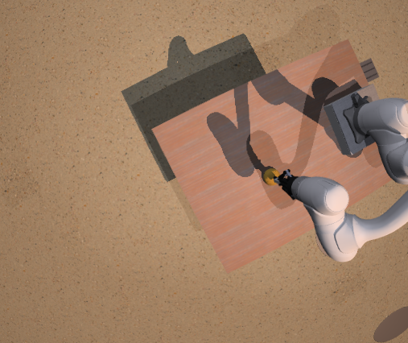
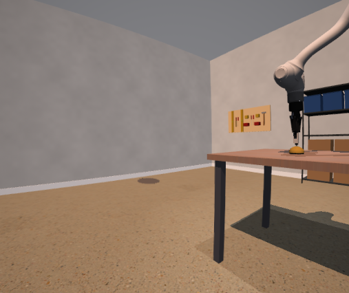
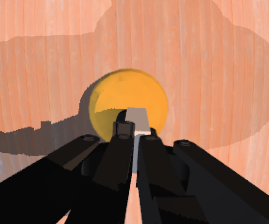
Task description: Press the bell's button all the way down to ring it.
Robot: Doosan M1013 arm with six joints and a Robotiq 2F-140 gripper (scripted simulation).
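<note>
Now: hand 40 mm above the bell button and 10 mm to the left of it. The rest, counted from my hand: bell 60 mm below, 10 mm to the right.
</note>
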